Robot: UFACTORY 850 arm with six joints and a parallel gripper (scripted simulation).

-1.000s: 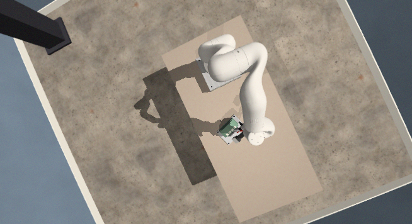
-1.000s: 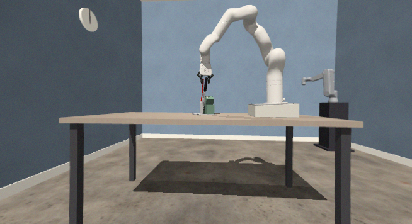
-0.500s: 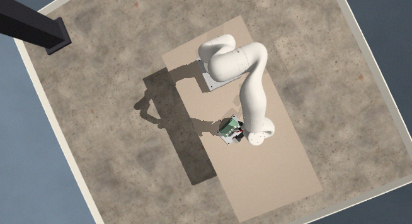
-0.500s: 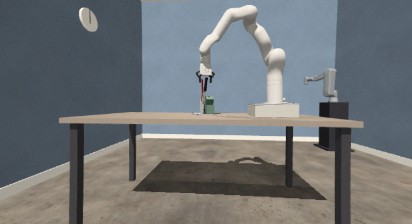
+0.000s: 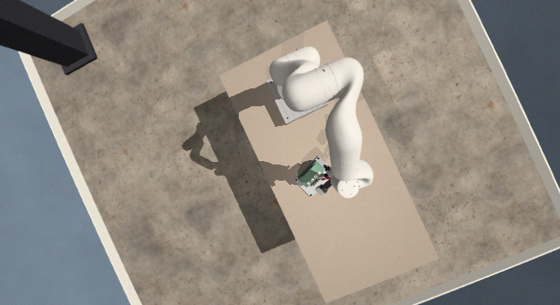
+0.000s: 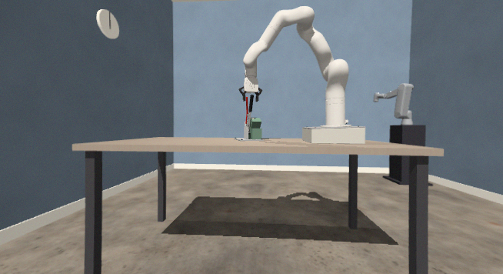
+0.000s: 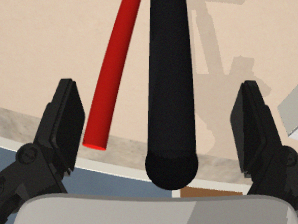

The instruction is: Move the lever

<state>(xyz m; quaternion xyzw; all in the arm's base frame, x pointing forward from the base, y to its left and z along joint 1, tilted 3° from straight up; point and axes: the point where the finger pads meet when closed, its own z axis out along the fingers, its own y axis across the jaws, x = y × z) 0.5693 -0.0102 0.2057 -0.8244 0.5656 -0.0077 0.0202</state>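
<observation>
Now: the red bar 100 mm below my hand, 30 mm to the right of it and 30 mm ahead of it.
</observation>
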